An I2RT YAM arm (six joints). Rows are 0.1 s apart.
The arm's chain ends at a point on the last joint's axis. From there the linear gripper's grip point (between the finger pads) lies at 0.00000 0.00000 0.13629 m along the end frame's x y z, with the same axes.
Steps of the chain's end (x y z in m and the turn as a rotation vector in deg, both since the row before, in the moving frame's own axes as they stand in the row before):
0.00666, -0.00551, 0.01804, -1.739, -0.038, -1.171
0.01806, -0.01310, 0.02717, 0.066, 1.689, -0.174
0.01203, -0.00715, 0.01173, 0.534, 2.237, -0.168
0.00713, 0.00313, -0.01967, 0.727, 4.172, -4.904
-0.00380, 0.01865, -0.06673, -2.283, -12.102, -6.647
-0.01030, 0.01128, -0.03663, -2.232, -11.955, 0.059
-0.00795, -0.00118, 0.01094, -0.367, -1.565, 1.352
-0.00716, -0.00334, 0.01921, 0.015, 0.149, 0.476
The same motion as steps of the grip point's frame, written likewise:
0.00661, -0.00137, 0.01798, -1.739, -0.038, -1.171
0.02208, -0.01326, 0.02711, 0.066, 1.689, -0.174
0.01735, -0.00843, 0.01162, 0.534, 2.237, -0.168
0.01696, 0.00098, -0.02004, 0.727, 4.172, -4.904
-0.03199, 0.02569, -0.06986, -2.283, -12.102, -6.647
-0.03853, 0.01653, -0.03969, -2.232, -11.955, 0.059
-0.01168, -0.00035, 0.01089, -0.367, -1.565, 1.352
-0.00681, -0.00337, 0.01921, 0.015, 0.149, 0.476

